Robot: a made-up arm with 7 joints.
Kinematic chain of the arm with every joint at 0, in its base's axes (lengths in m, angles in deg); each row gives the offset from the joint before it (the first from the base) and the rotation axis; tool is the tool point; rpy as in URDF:
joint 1: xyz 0 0 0.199 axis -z
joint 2: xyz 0 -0.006 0.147 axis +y
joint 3: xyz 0 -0.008 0.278 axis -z
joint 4: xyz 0 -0.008 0.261 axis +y
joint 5: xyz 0 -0.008 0.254 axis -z
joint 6: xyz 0 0 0.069 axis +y
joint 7: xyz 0 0 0.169 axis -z
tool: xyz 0 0 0 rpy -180 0 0
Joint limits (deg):
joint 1: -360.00..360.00
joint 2: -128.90..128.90
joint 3: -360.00..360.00
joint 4: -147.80..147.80
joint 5: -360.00..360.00
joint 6: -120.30..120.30
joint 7: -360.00..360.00
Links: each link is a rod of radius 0.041 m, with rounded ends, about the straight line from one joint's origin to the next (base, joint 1, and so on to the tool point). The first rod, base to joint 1, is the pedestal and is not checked.
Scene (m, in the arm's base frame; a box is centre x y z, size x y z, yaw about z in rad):
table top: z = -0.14
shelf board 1: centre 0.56 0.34 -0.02 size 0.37 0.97 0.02 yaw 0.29
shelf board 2: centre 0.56 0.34 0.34 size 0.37 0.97 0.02 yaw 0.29
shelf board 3: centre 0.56 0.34 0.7 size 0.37 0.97 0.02 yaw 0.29
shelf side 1: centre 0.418 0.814 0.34 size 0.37 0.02 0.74 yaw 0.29
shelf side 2: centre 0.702 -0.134 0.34 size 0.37 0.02 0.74 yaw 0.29
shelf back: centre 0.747 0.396 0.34 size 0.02 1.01 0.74 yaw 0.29
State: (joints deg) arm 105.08 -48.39 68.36 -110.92 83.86 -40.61 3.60
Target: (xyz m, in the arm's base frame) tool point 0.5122 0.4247 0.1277
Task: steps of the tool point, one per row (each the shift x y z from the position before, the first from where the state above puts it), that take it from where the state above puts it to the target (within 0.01 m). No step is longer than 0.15 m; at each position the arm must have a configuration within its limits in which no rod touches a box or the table.
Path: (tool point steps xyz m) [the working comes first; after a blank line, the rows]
Joints at the target: 106.87 -82.83 45.48 -91.36 86.92 -28.01 3.60
Straight joint move there: touches shelf board 2.

1: -0.0891 -0.0237 -0.0012
2: -0.0912 -0.0301 0.0012
3: 0.0075 0.0782 -0.0883
4: -0.0183 0.0599 -0.1044
5: -0.0433 0.0342 -0.1114
6: -0.0651 0.0048 -0.1076
7: 0.1049 0.0514 -0.0172
8: 0.1145 0.0333 0.0010
9: 0.1150 0.0152 0.0163

